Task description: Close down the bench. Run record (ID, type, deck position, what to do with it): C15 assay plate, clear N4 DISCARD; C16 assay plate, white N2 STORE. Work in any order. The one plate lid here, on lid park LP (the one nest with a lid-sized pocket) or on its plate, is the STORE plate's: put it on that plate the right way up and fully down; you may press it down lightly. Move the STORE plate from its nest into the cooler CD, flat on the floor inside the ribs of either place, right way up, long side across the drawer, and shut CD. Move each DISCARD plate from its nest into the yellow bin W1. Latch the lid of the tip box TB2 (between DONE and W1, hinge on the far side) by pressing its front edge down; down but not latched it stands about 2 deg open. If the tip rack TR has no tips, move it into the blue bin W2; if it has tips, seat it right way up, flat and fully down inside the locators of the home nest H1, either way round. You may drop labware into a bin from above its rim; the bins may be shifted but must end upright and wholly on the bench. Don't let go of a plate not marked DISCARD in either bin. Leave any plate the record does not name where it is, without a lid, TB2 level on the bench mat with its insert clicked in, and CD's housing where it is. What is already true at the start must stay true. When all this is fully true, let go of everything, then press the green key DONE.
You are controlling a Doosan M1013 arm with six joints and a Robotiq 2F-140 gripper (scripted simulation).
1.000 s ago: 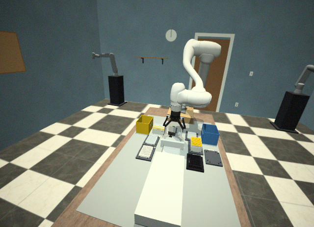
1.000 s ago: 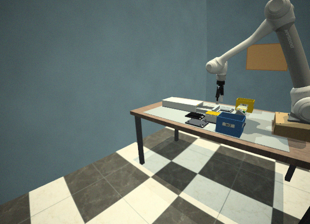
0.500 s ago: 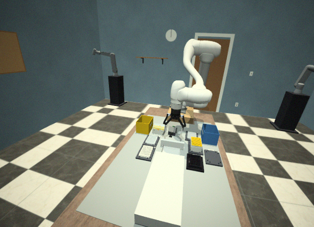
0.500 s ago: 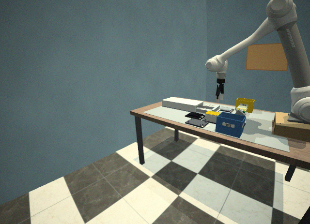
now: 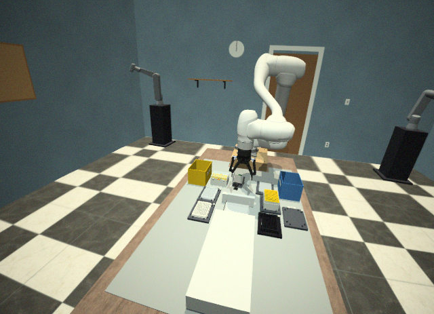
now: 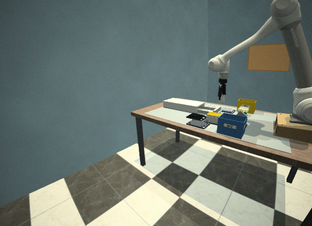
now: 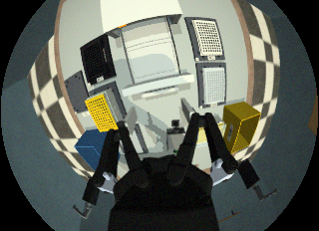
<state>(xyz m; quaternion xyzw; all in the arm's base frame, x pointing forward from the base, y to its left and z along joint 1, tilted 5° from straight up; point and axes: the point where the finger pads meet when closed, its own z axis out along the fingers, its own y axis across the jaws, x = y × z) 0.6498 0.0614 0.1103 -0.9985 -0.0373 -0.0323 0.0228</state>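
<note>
Now: hand 20 cm past the clear plate lid, 14 cm to the right of it and 14 cm above it. The rest, counted from my hand: cooler drawer: 14 cm ahead, 13 cm below, 1 cm to the left; done key block: 20 cm behind, 10 cm below, 5 cm to the right; yellow-topped tip rack: 18 cm to the left, 10 cm below, 4 cm behind.
</note>
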